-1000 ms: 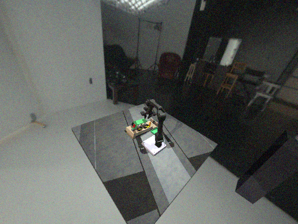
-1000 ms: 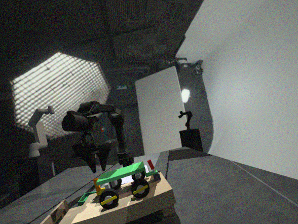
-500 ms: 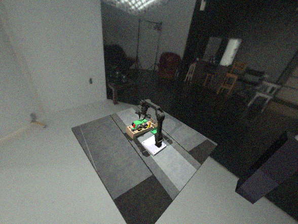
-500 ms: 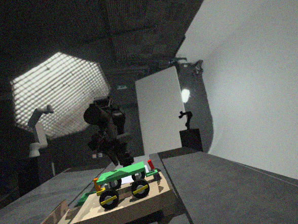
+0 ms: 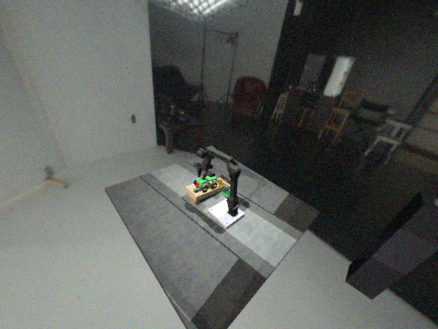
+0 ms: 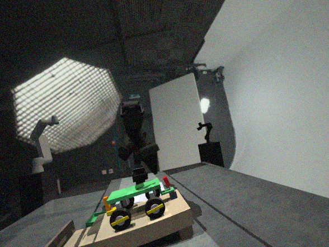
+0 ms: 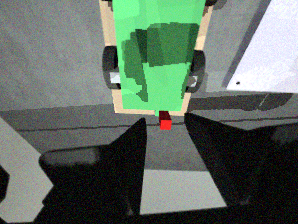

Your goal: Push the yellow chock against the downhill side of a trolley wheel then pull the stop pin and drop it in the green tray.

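My gripper tip is 60 mm above the red-headed stop pin and 40 mm to the right of it. From my gripper tip the other things lie so: yellow chock 160 mm to the right, 110 mm below, 60 mm behind; then tan ramp 140 mm below, 80 mm to the right, 10 mm ahead; then trolley 80 mm below, 70 mm to the right, 10 mm ahead.
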